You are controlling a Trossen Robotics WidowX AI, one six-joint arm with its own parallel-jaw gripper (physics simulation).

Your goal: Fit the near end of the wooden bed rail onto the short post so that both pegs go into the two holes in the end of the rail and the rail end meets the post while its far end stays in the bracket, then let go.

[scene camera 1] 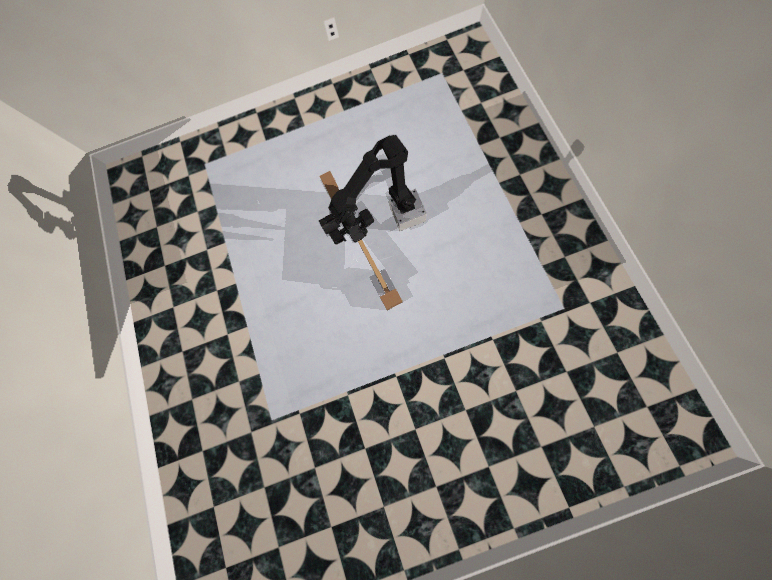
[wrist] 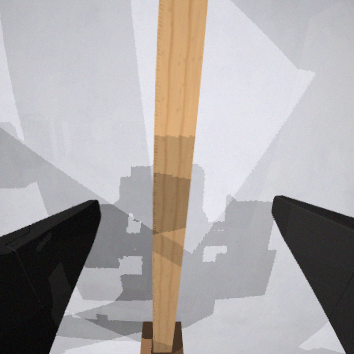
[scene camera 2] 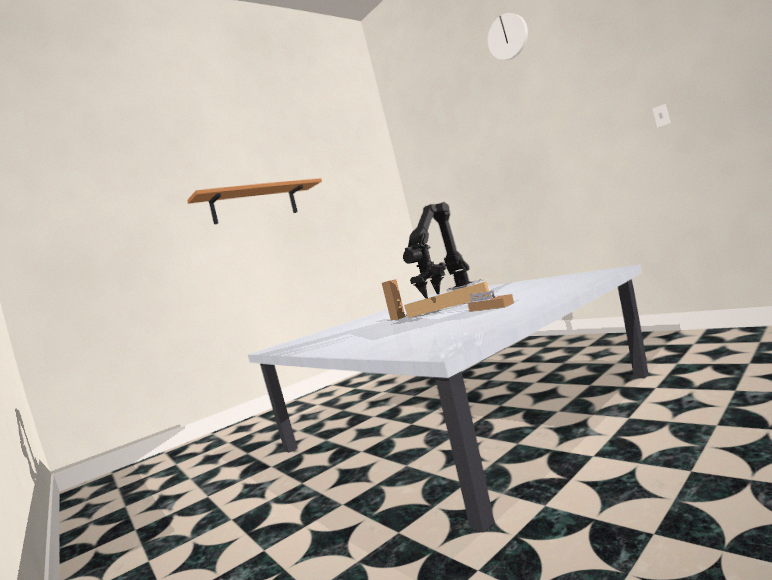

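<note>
The light wooden rail (scene camera 1: 373, 263) (scene camera 2: 446, 300) (wrist: 175, 100) lies lengthwise between the brown post (scene camera 1: 327, 178) (scene camera 2: 391, 299) (wrist: 146, 346) and the grey bracket (scene camera 2: 481, 296). Its far end sits at the bracket, on the brown block side. Its near end is close against the post's foot in scene camera 2; whether a small gap is left cannot be told. The pegs and holes do not show clearly. My gripper (scene camera 2: 430, 294) (wrist: 187, 206) is open and empty, above the rail towards the post end, with one finger on each side of the rail.
A brown block (scene camera 1: 391, 300) (scene camera 2: 499, 302) stands beyond the bracket on the white table (scene camera 1: 324, 367) (scene camera 2: 386, 349). The arm's base (scene camera 1: 408, 215) stands beside the rail. Arm shadows fall across the table top. A wall shelf (scene camera 2: 255, 189) hangs well away behind.
</note>
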